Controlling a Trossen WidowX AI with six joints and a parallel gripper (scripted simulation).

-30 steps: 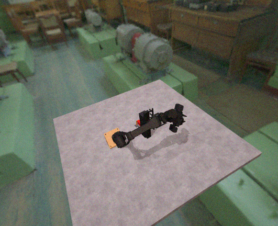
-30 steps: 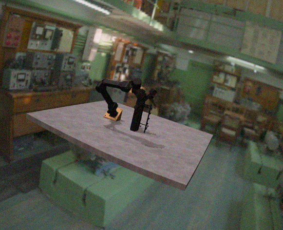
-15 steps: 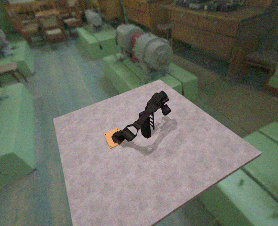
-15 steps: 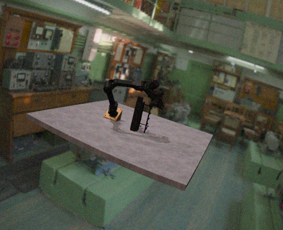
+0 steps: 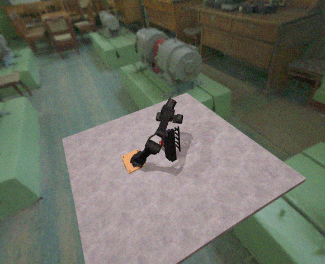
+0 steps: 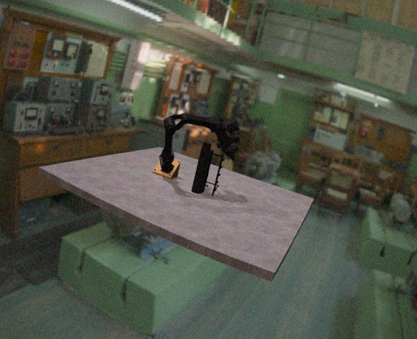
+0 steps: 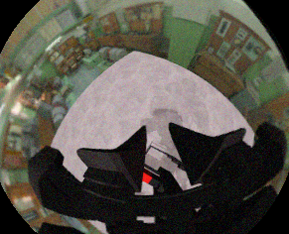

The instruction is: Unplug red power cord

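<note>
My gripper tip is 110 mm past the red plug, 80 mm to the left of it and 110 mm above it.
</note>
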